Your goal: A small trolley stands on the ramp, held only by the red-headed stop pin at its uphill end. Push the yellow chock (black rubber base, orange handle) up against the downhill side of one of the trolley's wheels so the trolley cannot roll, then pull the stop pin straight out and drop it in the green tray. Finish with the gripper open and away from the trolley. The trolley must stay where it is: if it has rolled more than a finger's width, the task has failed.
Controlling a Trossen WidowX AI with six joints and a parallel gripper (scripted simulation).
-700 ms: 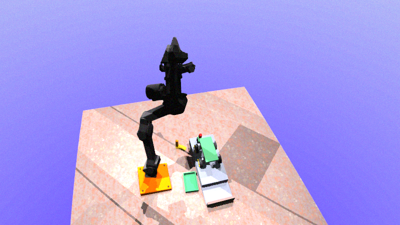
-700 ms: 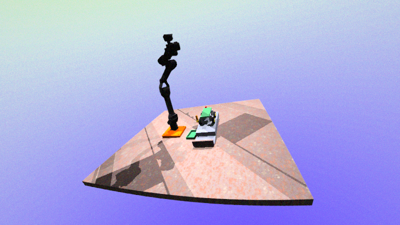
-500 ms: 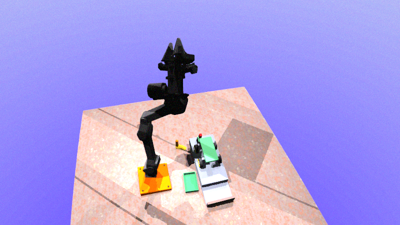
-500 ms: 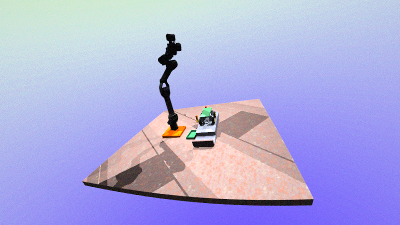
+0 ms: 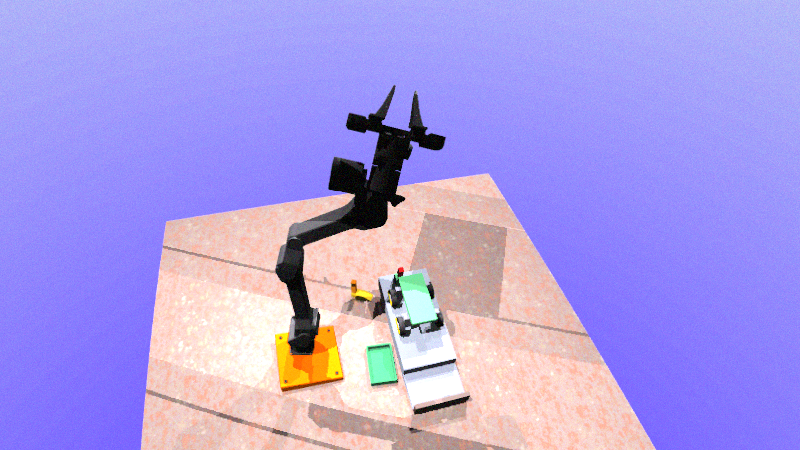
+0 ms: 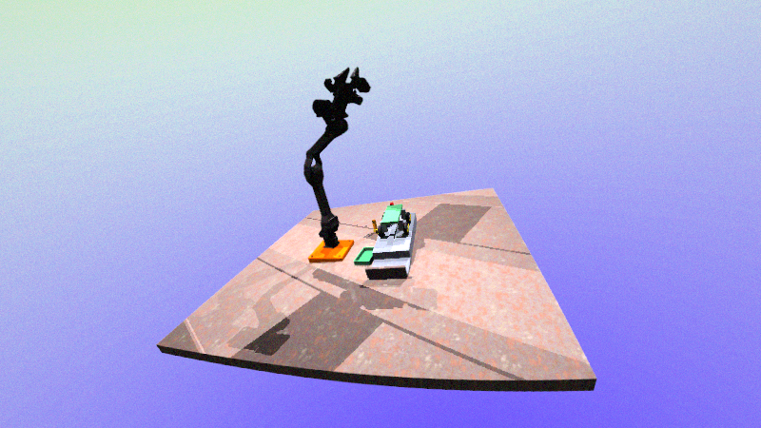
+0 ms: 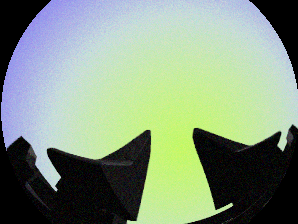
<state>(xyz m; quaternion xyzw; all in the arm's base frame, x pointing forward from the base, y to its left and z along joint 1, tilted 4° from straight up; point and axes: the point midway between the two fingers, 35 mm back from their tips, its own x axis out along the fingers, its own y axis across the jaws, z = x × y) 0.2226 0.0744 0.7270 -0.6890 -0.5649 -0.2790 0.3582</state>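
Right now my gripper tip is 100 mm past the yellow chock, 90 mm to the right of it and 740 mm above it. Also, from my gripper tip: red-headed stop pin: 10 mm ahead, 60 mm to the left, 630 mm below; then green tray: 50 mm behind, 160 mm to the right, 770 mm below; then trolley: 50 mm ahead, 40 mm to the right, 650 mm below.
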